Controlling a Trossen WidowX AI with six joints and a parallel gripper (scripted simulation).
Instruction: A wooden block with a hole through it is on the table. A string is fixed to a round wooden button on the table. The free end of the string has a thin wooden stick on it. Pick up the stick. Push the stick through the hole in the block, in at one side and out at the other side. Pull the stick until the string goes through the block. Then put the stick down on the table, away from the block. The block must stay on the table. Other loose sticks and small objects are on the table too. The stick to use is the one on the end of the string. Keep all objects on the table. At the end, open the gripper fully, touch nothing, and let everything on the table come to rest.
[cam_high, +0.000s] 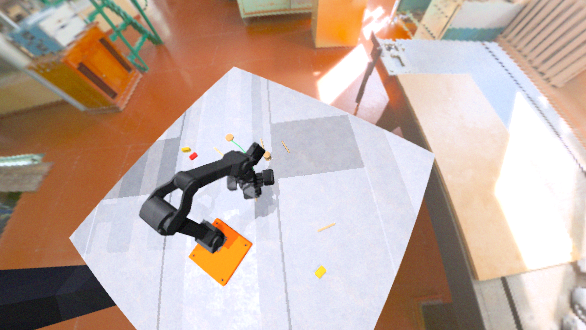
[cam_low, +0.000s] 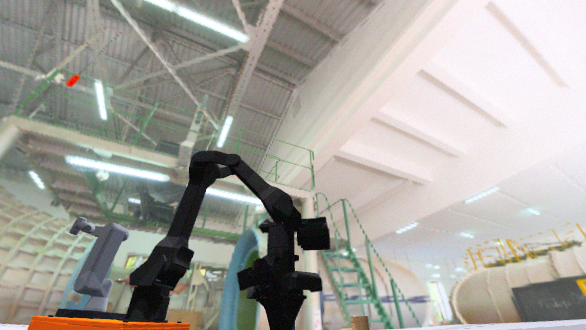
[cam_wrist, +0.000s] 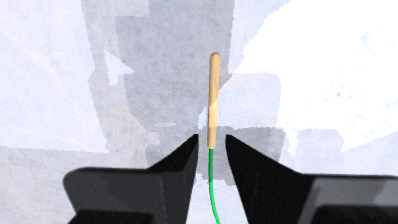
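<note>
My gripper tip is 1 cm past the thin wooden stick and 1 cm to the left of it. Also, from my gripper tip: blue cube (1 cm behind, 14 cm to the left, 1 cm above); tan wooden block (14 cm ahead, 3 cm to the left, 2 cm above); round wooden button (13 cm ahead, 27 cm to the left, 1 cm above).
</note>
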